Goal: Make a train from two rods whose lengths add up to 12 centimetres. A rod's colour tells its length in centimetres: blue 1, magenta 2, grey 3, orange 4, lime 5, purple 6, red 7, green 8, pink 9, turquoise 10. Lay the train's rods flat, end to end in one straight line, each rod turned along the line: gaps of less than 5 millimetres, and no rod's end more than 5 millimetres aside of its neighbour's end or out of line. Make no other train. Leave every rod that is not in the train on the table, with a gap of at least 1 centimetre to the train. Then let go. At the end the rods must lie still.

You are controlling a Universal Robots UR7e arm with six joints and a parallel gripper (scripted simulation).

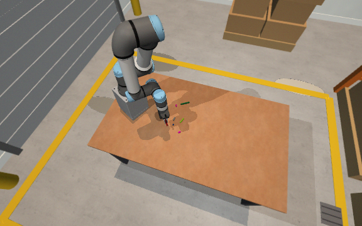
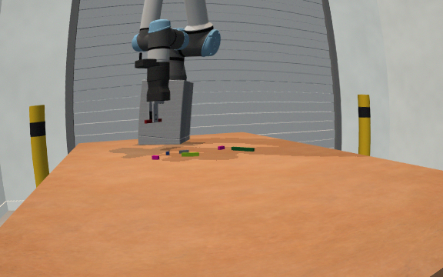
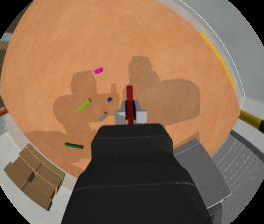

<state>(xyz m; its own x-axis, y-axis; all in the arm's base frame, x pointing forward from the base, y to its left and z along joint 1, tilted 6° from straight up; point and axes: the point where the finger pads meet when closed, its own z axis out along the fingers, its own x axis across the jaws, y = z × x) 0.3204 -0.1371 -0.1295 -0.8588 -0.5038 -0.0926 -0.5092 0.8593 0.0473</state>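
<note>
The lime rod lies 11 cm below my hand, 11 cm ahead of it and 8 cm to the left of it. Round my hand: red rod 1 cm below; blue rod 11 cm below, 4 cm ahead, 3 cm to the left; grey rod 11 cm below, 8 cm to the left, 4 cm ahead.
</note>
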